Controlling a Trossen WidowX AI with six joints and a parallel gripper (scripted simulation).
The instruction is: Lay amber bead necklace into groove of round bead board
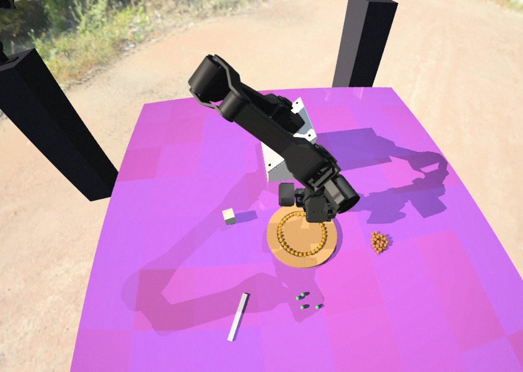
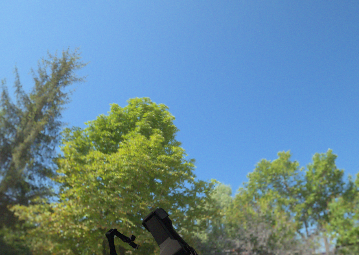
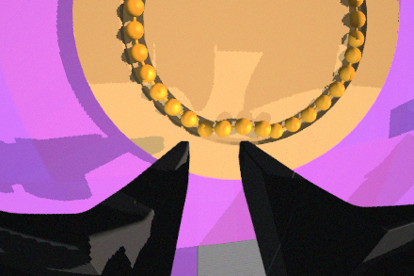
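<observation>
Right now my gripper tip is 50 mm short of the round tan bead board, 40 mm to the left of it and 30 mm above it. Round my gripper tip: small cream cube 50 mm behind, 230 mm to the right, 20 mm below; then white bar 220 mm ahead, 260 mm to the right, 40 mm below.
</observation>
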